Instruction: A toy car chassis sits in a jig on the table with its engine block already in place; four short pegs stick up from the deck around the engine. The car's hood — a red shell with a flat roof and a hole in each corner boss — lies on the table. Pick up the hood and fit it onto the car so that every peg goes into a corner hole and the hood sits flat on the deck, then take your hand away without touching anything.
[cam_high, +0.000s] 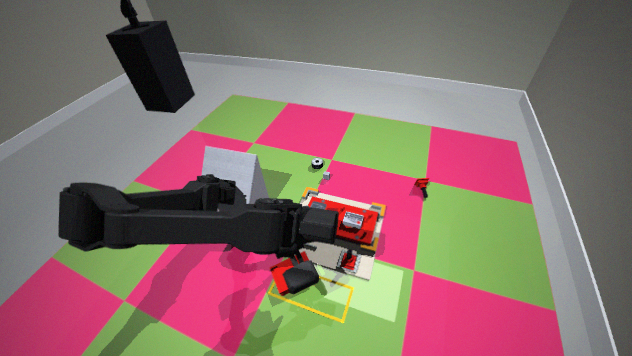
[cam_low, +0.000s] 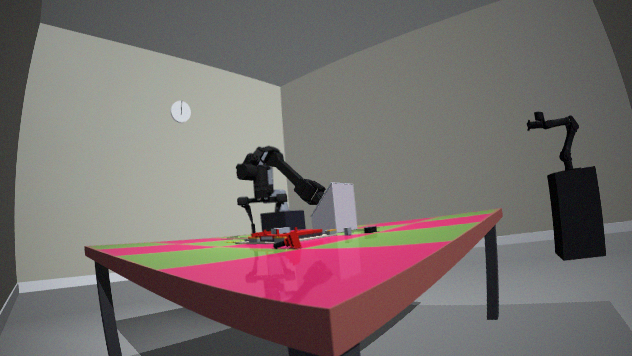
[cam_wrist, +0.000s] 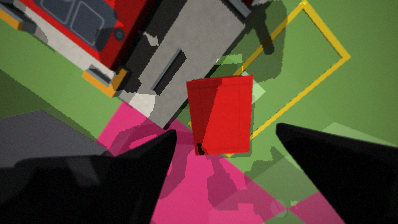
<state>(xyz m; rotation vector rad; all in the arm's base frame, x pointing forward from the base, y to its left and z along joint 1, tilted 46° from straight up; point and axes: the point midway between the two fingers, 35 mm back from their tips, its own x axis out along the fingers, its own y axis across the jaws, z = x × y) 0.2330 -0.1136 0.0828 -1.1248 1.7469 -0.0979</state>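
Right now the red hood is 4 cm below my gripper tip. Round my gripper tip: small wheel: 4 cm behind, 40 cm to the left, 5 cm below; white engine block: 12 cm ahead, 18 cm to the left, 4 cm below.
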